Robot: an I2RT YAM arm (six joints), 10 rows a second.
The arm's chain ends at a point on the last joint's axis. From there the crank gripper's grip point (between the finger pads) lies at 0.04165 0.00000 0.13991 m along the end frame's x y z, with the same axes.
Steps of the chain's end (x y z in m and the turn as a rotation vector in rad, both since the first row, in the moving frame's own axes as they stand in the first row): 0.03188, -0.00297, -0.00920, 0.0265, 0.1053, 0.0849; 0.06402, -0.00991, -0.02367, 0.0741, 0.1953, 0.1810; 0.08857, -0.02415, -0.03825, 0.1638, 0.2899, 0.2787; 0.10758, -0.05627, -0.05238, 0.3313, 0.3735, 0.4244; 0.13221, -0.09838, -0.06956, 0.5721, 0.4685, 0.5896
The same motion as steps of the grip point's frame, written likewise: 0.04634, -0.00246, -0.01435, 0.0265, 0.1053, 0.0849; 0.09046, -0.00995, -0.03446, 0.0741, 0.1953, 0.1810; 0.12770, -0.02857, -0.05665, 0.1638, 0.2899, 0.2787; 0.15924, -0.06975, -0.08084, 0.3313, 0.3735, 0.4244; 0.19935, -0.12285, -0.11526, 0.5721, 0.4685, 0.5896
